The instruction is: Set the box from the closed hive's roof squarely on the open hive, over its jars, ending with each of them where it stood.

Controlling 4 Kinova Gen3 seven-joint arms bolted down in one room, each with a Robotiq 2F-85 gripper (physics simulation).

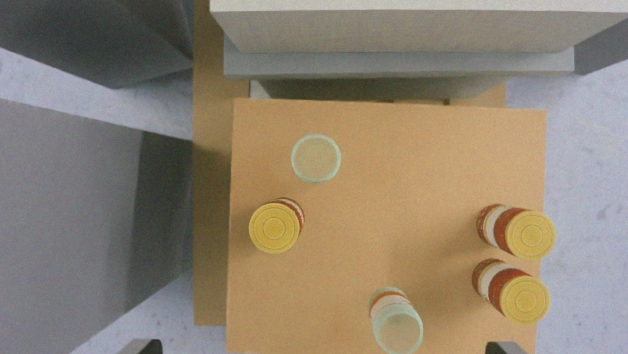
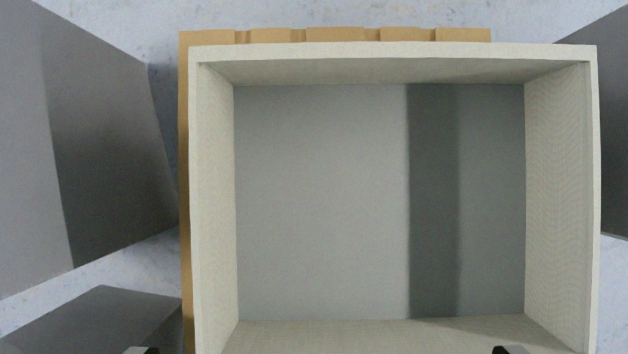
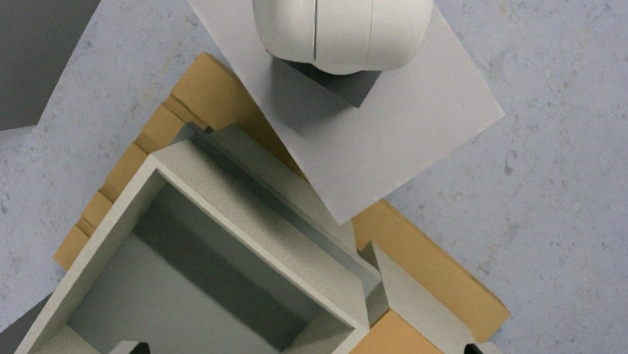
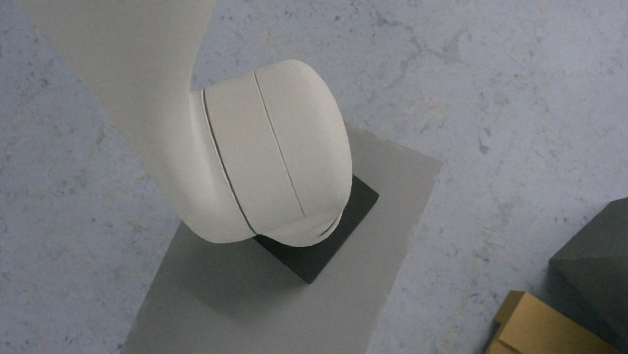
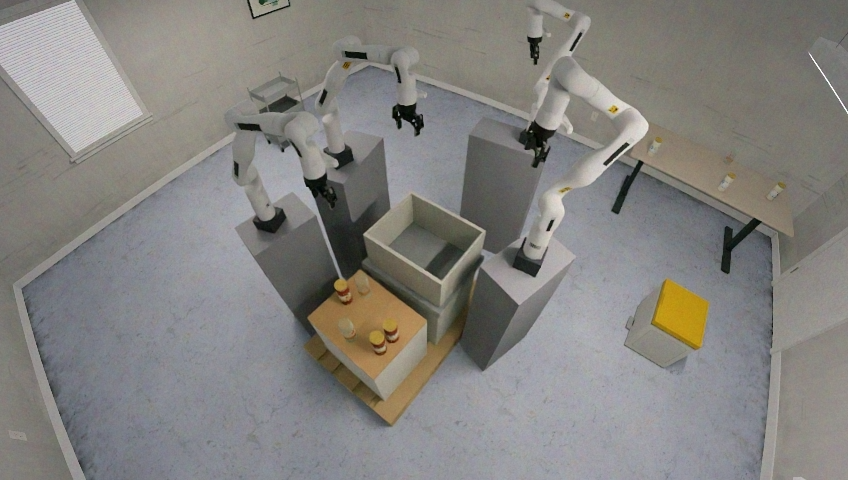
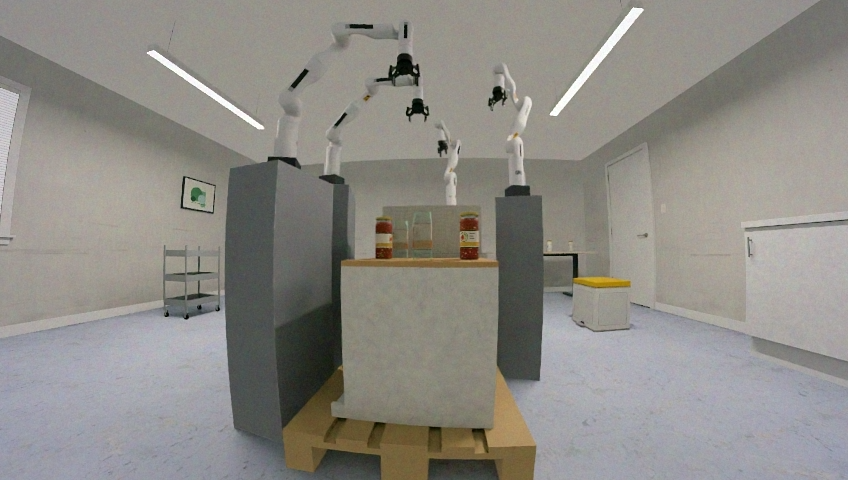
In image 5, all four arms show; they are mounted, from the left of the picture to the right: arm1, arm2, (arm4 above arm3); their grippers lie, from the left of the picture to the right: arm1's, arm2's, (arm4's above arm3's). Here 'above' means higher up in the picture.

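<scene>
The pale open box point(image 5: 398, 264) point(image 2: 395, 51) point(image 3: 260, 220) point(image 1: 410, 30) stands on the closed hive's grey roof point(image 5: 410, 296) point(image 1: 400, 64) point(image 2: 325, 200). Beside it, the open hive point(image 5: 368, 312) point(image 1: 375, 200) point(image 6: 419, 344) bears three upright red jars with yellow lids point(image 1: 275, 227) point(image 1: 530, 235) point(image 1: 525, 300) and two upright clear jars point(image 1: 316, 158) point(image 1: 397, 327). Arm1's gripper point(image 5: 324, 199), arm2's point(image 5: 408, 127) and arm3's point(image 5: 537, 161) are open, empty and above the hives' level. Arm4's gripper point(image 5: 534, 60) hangs far back, off the box; its fingers are too small to read.
Both hives stand on a wooden pallet point(image 5: 428, 368) point(image 6: 404, 469). Grey pedestals carry the arms around them; arm3's pedestal point(image 5: 493, 309) is close beside the pallet. A yellow-lidded crate point(image 5: 681, 315), a table with jars point(image 5: 690, 169) and a cart point(image 6: 191, 276) stand farther off.
</scene>
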